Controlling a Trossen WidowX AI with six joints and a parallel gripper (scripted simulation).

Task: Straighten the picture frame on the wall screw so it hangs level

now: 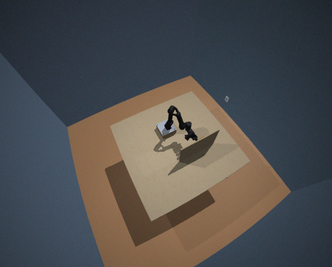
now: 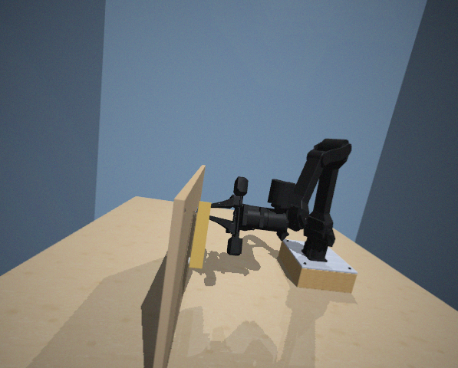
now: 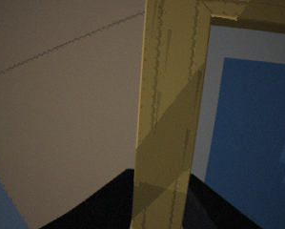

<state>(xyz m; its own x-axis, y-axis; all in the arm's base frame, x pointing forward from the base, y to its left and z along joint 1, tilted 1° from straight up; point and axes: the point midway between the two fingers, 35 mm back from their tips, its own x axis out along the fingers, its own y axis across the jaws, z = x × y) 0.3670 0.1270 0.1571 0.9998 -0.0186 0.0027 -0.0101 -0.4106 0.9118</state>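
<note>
My gripper tip is 1 cm short of the picture frame, 2 cm to the right of it and 5 cm above it. Round my gripper tip: wooden wall panel (2 cm ahead, 1 cm to the left, 7 cm below).
</note>
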